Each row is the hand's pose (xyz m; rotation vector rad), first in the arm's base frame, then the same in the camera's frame.
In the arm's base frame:
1: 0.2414 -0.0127 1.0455 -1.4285 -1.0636 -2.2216
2: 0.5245 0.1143 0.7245 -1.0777 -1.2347 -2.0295
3: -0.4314 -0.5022 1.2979 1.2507 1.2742 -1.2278
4: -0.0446 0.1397 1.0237 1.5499 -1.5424 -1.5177
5: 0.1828 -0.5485 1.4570 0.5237 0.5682 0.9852
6: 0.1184 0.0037 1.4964 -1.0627 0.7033 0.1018
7: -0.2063 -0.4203 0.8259 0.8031 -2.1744 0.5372
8: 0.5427 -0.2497 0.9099 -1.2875 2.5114 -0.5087
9: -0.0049 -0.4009 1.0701 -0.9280 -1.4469 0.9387
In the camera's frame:
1: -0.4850 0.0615 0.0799 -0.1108 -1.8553 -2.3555
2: -0.1102 0.2958 0.0174 0.1157 -2.0615 -1.9669
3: -0.9154 -0.6912 0.0149 0.9741 0.6137 -0.3991
4: -0.6602 0.0359 -0.1925 2.3004 -1.5268 -0.2627
5: -0.7044 -0.3912 0.5347 -0.3809 0.0311 1.4188
6: -0.9173 0.0428 0.2574 -1.4237 -0.3636 -0.0765
7: -0.4380 -0.5369 -0.1538 -0.9785 2.3988 -1.6339
8: -0.1527 0.0123 0.3090 -1.3092 1.3758 -1.0962
9: -0.5324 -0.3952 0.1138 -1.3660 -2.3938 1.2106

